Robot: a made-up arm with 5 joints.
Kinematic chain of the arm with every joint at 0, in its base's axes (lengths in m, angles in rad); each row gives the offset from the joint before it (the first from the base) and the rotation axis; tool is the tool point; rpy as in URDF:
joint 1: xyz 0 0 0.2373 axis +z
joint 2: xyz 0 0 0 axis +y
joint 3: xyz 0.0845 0 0.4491 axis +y
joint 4: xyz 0.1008 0 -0.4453 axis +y
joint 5: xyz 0.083 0 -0.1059 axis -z
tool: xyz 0 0 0 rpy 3.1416 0 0
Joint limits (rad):
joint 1: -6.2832..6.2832
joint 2: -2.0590..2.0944
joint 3: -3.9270..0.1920
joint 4: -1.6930..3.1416
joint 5: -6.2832..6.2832
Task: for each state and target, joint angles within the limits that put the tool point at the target. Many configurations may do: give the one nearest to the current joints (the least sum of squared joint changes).
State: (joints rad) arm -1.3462 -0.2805 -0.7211 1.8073 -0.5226
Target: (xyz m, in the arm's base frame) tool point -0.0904 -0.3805 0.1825
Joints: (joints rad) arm -1.8041 0.2211 -0.6611 1.6580 -0.5226
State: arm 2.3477 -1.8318 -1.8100 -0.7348 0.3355
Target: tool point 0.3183 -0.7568 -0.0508
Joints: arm 1.9689 -2.0590 -2.5127 -1.5964 0.3355
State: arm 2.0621 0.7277 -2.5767 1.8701 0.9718
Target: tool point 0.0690 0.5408 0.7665
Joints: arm 1.4439 0.0972 -1.9571 2.3799 0.9718
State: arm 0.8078 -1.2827 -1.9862 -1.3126 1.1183
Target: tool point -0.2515 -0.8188 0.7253
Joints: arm 1.2728 -1.3353 -2.3286 -0.6435 1.1183
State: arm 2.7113 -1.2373 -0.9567 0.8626 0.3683
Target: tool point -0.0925 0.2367 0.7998
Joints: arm 1.9433 -0.8737 -0.9305 0.8363 0.3683
